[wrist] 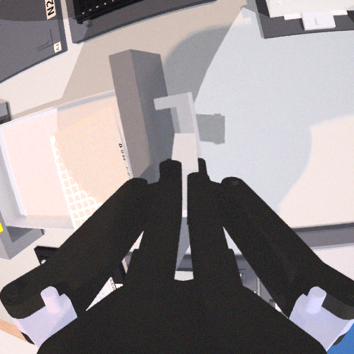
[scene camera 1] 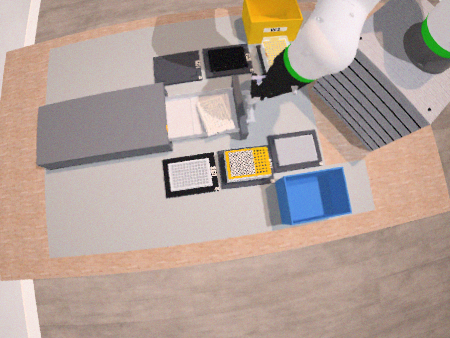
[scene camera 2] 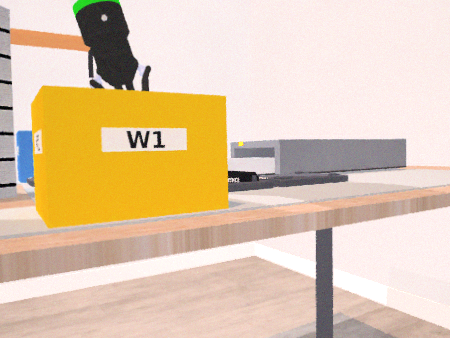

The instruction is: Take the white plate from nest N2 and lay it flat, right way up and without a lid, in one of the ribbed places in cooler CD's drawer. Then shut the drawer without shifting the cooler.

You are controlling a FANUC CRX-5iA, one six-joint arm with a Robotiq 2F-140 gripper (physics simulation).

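Seen in the pictures: gripper, fingertip midpoint: (scene camera 1: pixel 250 99); arm's base, link origin: (scene camera 1: pixel 427 48).
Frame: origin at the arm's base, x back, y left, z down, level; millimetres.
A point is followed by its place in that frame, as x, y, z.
Note:
The white plate (scene camera 1: pixel 215 115) {-576, 45, 266} (wrist: pixel 90 160) lies in the open drawer (scene camera 1: pixel 179 117) {-692, 25, 297} (wrist: pixel 30 175), in the part nearest the front panel (scene camera 1: pixel 240 107) {-499, 38, 240} (wrist: pixel 135 105). Its well side shows, without a lid, and it is turned askew to the drawer walls. Whether it lies fully flat is unclear. The grey cooler (scene camera 1: pixel 105 125) {-915, 47, 226} (scene camera 2: pixel 345 156) {-927, -66, 268} stands left of the drawer in scene camera 1. Nest N2 (scene camera 1: pixel 176 67) {-691, -164, 298} (wrist: pixel 25 42) is bare. My gripper (scene camera 1: pixel 253 96) {-463, 12, 248} (wrist: pixel 184 149) is shut and empty, at the outer side of the front panel by its handle (wrist: pixel 185 110); contact is unclear. In scene camera 2 its fingertips are hidden.
A black plate (scene camera 1: pixel 227 59) {-513, -166, 284} sits beside N2. The yellow bin W1 (scene camera 1: pixel 272 27) {-351, -243, 222} (scene camera 2: pixel 130 175) {-326, -378, 269} stands behind a nest with a yellow-white plate (scene camera 1: pixel 275 50). Opposite are a white plate (scene camera 1: pixel 190 175) {-672, 218, 294}, a yellow rack (scene camera 1: pixel 248 164) {-500, 216, 233}, a grey nest (scene camera 1: pixel 296 150) {-334, 178, 290} and a blue bin (scene camera 1: pixel 310 200) {-309, 339, 306}.

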